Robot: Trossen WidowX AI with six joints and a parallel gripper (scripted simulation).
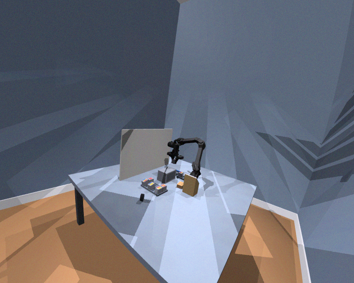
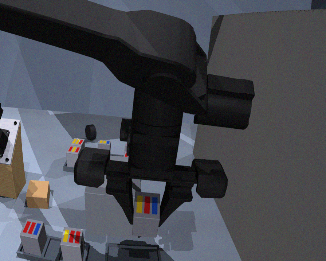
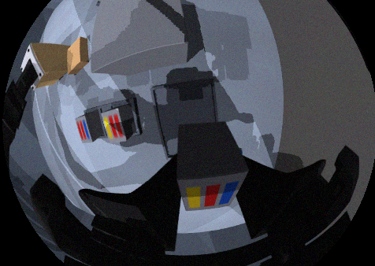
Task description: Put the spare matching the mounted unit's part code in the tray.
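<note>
My gripper tip is 1 cm past the dark tray and 11 cm above it. Also, from my gripper tip: white panel: 18 cm ahead, 19 cm to the left, 11 cm above; orange block: 24 cm behind, 17 cm to the left, 10 cm below; grey mounted unit: 6 cm behind, 18 cm to the left, 6 cm below.
</note>
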